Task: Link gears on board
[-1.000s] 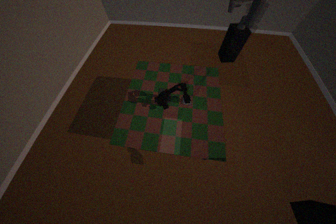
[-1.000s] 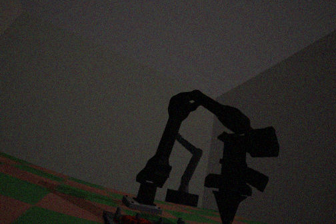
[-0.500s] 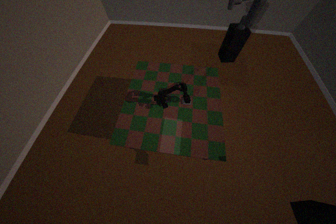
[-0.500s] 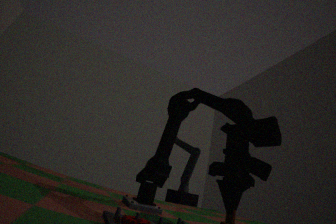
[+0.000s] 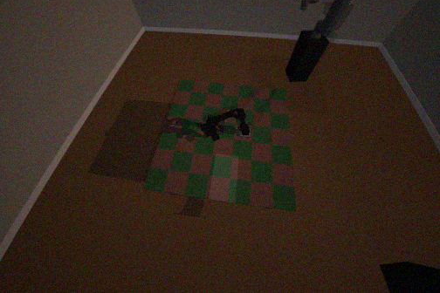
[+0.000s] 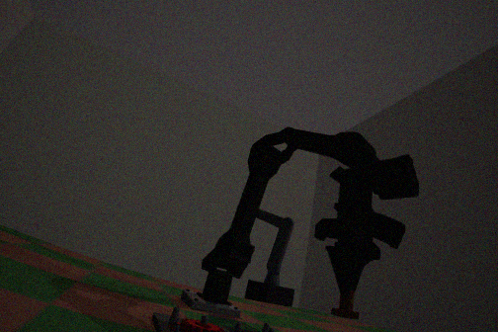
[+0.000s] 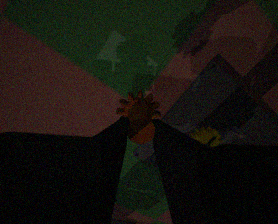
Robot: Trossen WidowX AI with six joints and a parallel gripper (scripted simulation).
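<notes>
Now: gripper tip 12 cm to the left of the yellow gear, 7 cm above it and 2 cm past it. From my gripper tip the other things lie so: orange gear: 1 cm below; then red gear: 20 cm to the right, 7 cm below, 5 cm behind.
</notes>
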